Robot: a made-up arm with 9 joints.
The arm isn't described. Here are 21 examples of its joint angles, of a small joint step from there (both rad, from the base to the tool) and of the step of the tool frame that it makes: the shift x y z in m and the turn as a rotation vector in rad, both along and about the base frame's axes.
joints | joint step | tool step
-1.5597 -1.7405 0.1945 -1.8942 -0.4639 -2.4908 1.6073 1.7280 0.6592 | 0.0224 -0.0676 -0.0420 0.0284 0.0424 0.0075 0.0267 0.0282 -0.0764 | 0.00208 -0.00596 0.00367 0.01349 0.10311 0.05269
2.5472 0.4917 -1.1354 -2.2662 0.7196 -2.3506 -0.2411 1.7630 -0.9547 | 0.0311 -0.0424 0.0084 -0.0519 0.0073 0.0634 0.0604 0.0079 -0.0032 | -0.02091 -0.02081 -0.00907 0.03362 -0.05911 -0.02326
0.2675 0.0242 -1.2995 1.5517 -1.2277 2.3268 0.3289 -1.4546 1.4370 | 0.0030 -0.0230 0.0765 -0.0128 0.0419 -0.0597 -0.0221 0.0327 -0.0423 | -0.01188 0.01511 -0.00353 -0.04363 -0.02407 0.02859
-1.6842 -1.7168 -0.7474 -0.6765 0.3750 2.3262 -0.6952 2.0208 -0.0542 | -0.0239 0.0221 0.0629 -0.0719 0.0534 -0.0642 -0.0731 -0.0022 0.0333 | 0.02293 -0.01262 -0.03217 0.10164 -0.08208 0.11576
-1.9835 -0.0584 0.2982 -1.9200 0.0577 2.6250 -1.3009 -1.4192 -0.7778 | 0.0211 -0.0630 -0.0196 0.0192 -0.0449 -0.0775 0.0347 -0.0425 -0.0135 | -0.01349 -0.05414 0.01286 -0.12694 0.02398 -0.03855
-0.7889 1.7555 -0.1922 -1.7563 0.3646 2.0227 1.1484 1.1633 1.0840 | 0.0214 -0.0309 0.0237 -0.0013 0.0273 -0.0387 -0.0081 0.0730 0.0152 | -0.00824 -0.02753 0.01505 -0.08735 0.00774 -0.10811
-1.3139 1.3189 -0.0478 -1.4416 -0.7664 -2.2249 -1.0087 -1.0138 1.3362 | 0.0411 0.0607 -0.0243 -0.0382 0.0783 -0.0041 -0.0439 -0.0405 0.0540 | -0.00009 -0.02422 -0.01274 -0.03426 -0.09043 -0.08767
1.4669 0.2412 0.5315 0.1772 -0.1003 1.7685 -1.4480 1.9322 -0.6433 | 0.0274 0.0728 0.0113 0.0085 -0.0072 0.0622 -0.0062 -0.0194 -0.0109 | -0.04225 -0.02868 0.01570 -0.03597 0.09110 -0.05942
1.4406 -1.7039 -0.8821 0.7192 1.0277 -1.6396 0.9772 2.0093 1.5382 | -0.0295 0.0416 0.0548 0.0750 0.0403 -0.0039 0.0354 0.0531 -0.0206 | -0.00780 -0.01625 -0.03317 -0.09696 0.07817 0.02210
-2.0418 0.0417 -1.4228 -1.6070 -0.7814 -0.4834 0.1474 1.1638 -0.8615 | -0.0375 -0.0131 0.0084 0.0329 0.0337 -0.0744 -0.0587 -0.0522 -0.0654 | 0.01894 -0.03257 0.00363 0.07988 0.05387 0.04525
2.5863 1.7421 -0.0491 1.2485 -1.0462 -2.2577 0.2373 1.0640 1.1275 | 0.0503 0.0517 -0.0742 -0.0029 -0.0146 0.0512 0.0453 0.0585 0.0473 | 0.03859 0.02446 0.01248 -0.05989 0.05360 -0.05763
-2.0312 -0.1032 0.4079 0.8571 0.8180 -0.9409 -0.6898 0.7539 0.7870 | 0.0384 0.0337 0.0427 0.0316 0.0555 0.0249 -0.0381 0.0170 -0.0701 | 0.00402 -0.01517 -0.00891 -0.02770 0.09224 -0.04798
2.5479 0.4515 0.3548 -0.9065 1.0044 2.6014 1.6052 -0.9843 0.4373 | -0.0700 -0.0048 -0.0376 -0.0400 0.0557 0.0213 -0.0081 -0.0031 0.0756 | -0.00274 -0.04108 0.00670 0.00248 -0.02537 0.11092
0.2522 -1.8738 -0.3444 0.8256 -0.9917 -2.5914 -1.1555 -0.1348 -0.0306 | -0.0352 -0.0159 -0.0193 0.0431 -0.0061 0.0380 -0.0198 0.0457 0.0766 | -0.03372 0.02227 0.03728 0.02038 0.05605 0.03672
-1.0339 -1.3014 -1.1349 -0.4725 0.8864 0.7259 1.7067 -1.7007 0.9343 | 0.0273 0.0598 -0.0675 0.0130 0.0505 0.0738 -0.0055 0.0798 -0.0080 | 0.02577 0.01303 -0.02315 -0.05901 -0.11511 -0.16421
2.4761 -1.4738 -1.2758 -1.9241 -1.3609 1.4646 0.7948 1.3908 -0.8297 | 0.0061 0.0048 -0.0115 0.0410 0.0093 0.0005 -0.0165 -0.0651 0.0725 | 0.01393 0.04872 -0.00843 0.08966 -0.07747 -0.03852
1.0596 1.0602 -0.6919 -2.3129 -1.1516 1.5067 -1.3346 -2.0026 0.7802 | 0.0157 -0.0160 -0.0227 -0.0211 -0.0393 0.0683 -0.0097 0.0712 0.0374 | 0.01279 -0.05389 0.02514 -0.07735 -0.06757 -0.11547
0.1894 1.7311 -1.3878 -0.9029 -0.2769 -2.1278 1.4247 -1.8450 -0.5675 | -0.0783 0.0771 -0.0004 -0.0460 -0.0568 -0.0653 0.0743 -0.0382 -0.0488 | 0.01491 -0.01184 0.00195 -0.08734 0.05921 0.11462
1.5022 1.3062 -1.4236 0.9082 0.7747 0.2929 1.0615 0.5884 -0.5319 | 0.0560 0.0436 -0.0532 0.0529 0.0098 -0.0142 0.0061 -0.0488 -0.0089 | 0.00305 -0.01107 0.02164 -0.04699 0.00248 -0.02296
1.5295 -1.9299 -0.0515 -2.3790 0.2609 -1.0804 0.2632 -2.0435 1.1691 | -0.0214 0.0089 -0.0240 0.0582 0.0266 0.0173 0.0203 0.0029 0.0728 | -0.00701 0.00777 -0.00003 0.07057 0.00710 0.02280
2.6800 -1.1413 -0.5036 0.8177 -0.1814 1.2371 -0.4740 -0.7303 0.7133 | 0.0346 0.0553 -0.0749 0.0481 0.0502 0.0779 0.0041 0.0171 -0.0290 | 0.01381 -0.04557 0.01665 0.08435 -0.06340 -0.06313
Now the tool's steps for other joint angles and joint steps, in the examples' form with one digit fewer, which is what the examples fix.
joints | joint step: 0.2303 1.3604 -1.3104 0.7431 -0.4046 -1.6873 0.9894 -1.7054 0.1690 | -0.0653 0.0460 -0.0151 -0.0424 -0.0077 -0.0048 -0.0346 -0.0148 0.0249
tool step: 0.0249 -0.0102 0.0158 -0.0239 0.0080 0.0014
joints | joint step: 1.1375 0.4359 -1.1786 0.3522 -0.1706 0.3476 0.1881 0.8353 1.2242 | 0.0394 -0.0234 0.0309 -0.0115 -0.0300 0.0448 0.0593 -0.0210 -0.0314
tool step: -0.0167 0.0116 0.0289 0.0582 -0.0240 0.0238
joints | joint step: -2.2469 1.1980 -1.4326 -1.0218 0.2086 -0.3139 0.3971 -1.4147 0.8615 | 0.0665 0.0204 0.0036 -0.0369 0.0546 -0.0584 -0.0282 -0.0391 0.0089
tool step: 0.0091 -0.0245 0.0008 -0.0003 -0.0754 -0.0899
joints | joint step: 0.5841 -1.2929 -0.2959 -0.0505 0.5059 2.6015 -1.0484 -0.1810 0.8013 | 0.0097 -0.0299 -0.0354 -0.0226 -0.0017 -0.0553 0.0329 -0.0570 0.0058
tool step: -0.0071 0.0286 0.0376 -0.0637 0.0009 -0.0538
